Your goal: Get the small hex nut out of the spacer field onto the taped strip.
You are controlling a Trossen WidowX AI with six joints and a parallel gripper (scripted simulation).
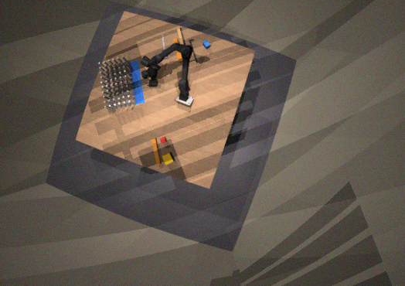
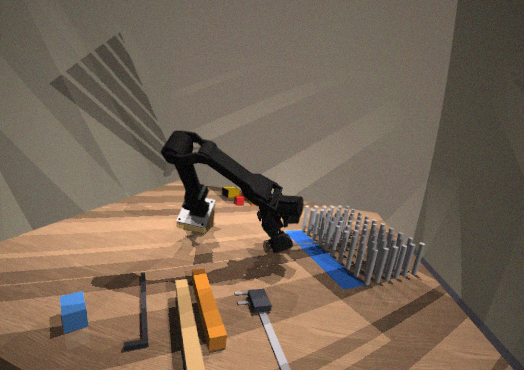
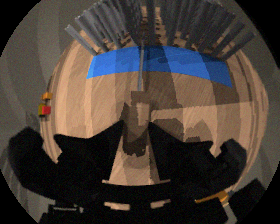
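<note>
The tan-handled hook tool is 9 cm ahead of my gripper tip, 5 cm to the left of it and 1 cm below it. Also, from my gripper tip: red cube: 43 cm to the left, 27 cm behind; blue taped strip: 14 cm ahead, 4 cm to the left, 2 cm below; blue cube: 49 cm to the right, 32 cm behind.
</note>
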